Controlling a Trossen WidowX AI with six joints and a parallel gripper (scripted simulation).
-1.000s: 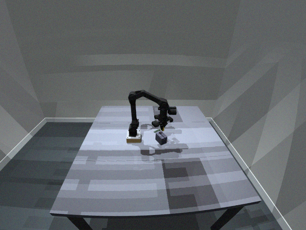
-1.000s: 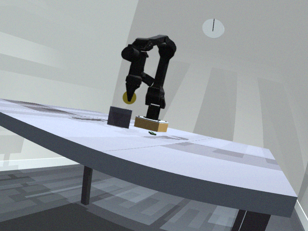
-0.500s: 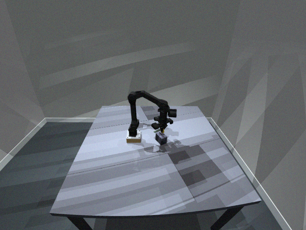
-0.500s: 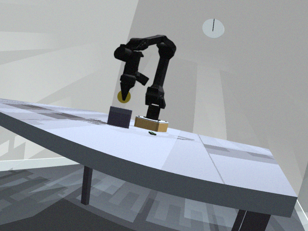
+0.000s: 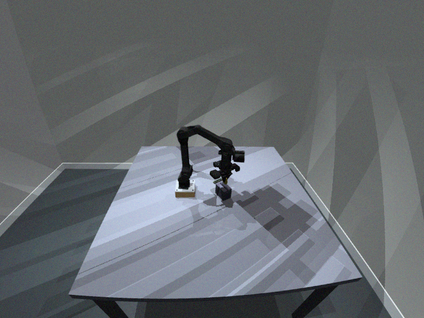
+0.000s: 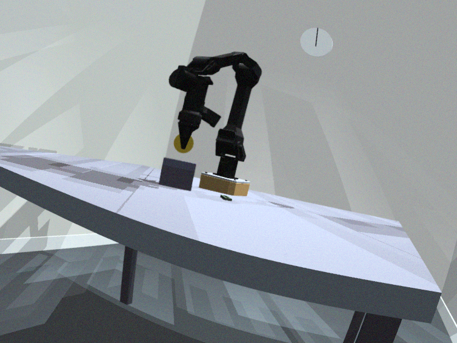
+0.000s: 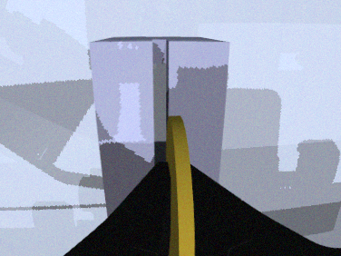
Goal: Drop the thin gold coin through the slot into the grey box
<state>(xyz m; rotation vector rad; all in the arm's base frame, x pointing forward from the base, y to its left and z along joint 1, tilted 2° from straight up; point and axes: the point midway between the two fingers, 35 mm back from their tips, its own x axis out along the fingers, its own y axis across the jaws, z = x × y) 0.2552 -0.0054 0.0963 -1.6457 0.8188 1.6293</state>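
The gold coin lies 2 cm above my gripper tip.
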